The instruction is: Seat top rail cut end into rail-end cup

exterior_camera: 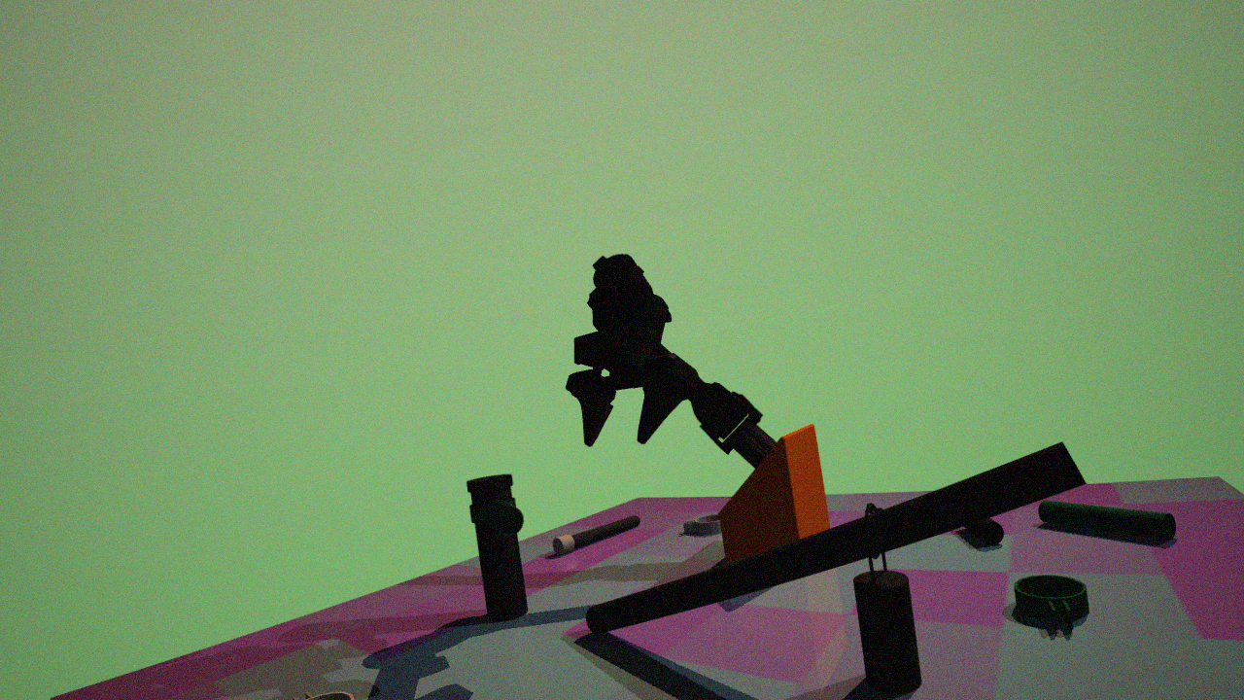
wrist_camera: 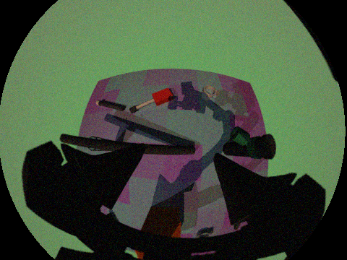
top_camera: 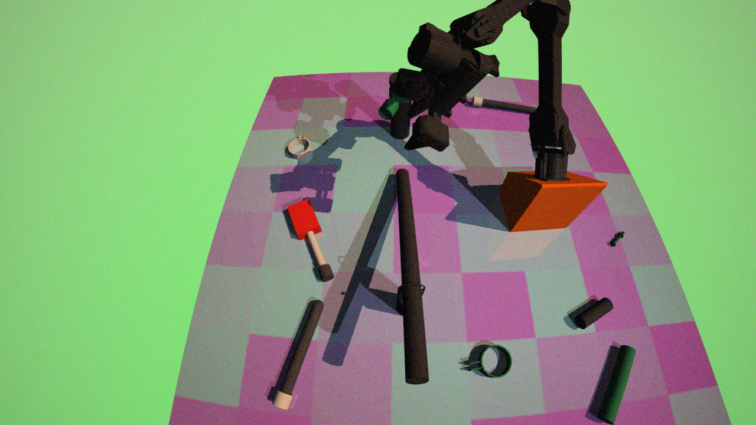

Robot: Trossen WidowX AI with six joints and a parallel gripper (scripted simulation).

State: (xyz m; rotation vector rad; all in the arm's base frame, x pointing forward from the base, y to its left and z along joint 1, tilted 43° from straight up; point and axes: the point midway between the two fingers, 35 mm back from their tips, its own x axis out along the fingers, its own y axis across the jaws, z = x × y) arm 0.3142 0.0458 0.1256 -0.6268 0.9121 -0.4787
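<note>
The dark green rail-end cup is 30 mm ahead of my gripper tip, 190 mm to the right of it and 80 mm below it. Also, from my gripper tip: short dark cylinder 450 mm behind, 340 mm to the left, 220 mm below; then green tube 470 mm behind, 500 mm to the left, 220 mm below.
</note>
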